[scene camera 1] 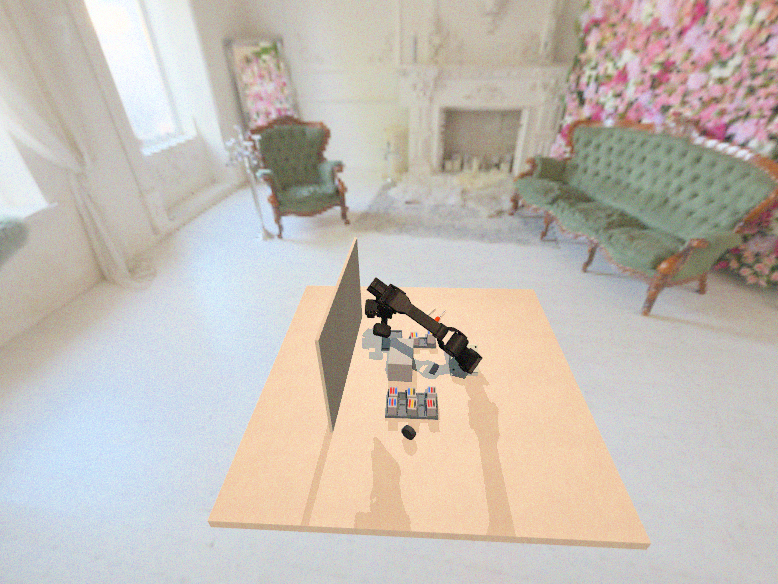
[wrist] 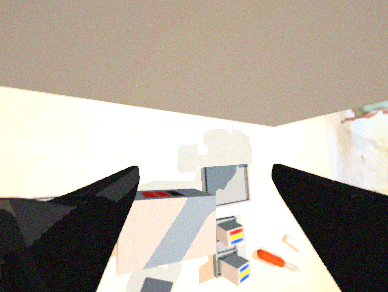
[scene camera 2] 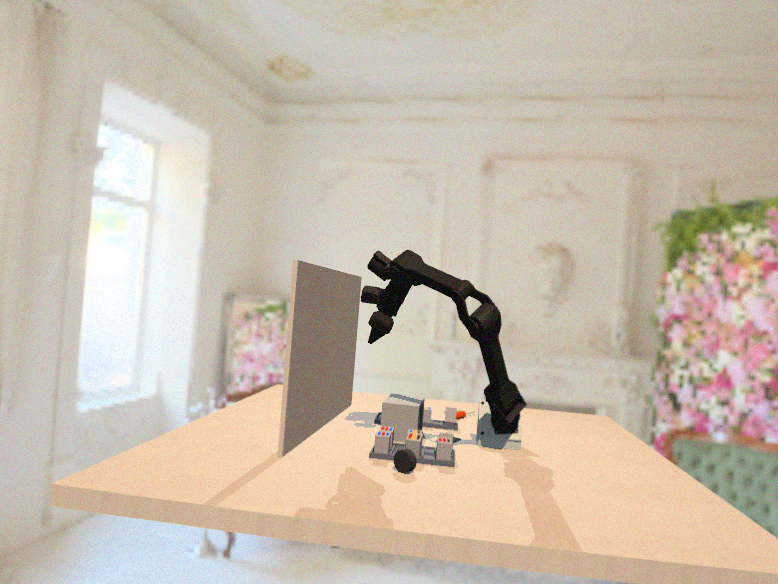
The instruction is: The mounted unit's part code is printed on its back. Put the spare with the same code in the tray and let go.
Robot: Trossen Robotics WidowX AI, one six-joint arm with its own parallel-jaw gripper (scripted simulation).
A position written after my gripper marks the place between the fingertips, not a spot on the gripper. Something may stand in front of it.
Observation:
My gripper point(scene camera 2: 372, 335) is open, with nothing in its grasp. I also see a mounted unit point(scene camera 2: 402, 412), a grey panel point(scene camera 2: 321, 340) and a grey tray point(wrist: 230, 184).
My gripper shows as well in the wrist view point(wrist: 206, 171). The mounted unit is seen too in scene camera 1 point(scene camera 1: 400, 361) and in the wrist view point(wrist: 169, 226). The grey panel also shows in scene camera 1 point(scene camera 1: 335, 341) and in the wrist view point(wrist: 271, 70).

